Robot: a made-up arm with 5 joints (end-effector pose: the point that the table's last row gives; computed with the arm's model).
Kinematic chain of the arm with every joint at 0, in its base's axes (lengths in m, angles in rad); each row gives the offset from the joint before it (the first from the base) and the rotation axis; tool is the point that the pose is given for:
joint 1: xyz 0 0 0.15 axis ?
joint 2: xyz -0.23 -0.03 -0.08 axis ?
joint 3: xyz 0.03 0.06 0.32 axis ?
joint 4: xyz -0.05 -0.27 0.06 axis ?
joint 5: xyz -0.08 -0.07 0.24 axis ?
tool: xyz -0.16 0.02 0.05
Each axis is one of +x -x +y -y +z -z.
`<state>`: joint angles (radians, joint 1 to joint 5).
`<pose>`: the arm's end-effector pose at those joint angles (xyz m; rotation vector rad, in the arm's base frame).
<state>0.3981 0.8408 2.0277 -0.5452 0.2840</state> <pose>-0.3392 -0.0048 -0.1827 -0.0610 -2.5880 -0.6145</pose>
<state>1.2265 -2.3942 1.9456 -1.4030 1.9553</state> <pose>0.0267 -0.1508 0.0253 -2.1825 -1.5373 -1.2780</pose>
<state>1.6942 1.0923 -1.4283 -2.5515 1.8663</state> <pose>-0.1959 -0.3223 0.0766 -1.0520 1.1352 2.5842</pose>
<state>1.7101 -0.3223 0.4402 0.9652 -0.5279</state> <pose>-0.4193 -0.5137 -0.2551 -1.5607 -2.1794 0.3648</pose>
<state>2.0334 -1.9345 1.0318 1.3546 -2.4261</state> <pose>-0.4112 -0.0639 0.2471 -0.3808 1.3166 -0.0431</pose>
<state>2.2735 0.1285 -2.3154 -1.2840 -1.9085</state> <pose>-0.1881 -0.0597 0.1118 -1.5919 1.1764 -0.6985</pose>
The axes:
joint 1: -y
joint 2: -z
joint 3: -y
joint 4: +z
joint 5: +x

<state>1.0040 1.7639 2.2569 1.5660 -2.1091</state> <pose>-0.4002 0.2136 -0.3552 1.8175 -0.8462 0.8490</pose>
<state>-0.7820 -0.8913 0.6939 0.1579 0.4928</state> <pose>0.0700 -0.5499 0.5539 1.0745 0.2405 0.8077</pose>
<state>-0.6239 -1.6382 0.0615 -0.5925 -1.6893</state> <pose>0.1944 -0.2712 0.6232 -1.1212 -0.4055 1.1182</pose>
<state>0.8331 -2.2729 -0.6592 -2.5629 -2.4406</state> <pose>-0.5261 0.2050 0.1095 -2.2113 -0.0214 -1.8522</pose>
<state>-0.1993 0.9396 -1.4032 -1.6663 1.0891</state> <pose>0.0889 -0.2849 0.5674 -0.4963 0.4373 -2.4942</pose>
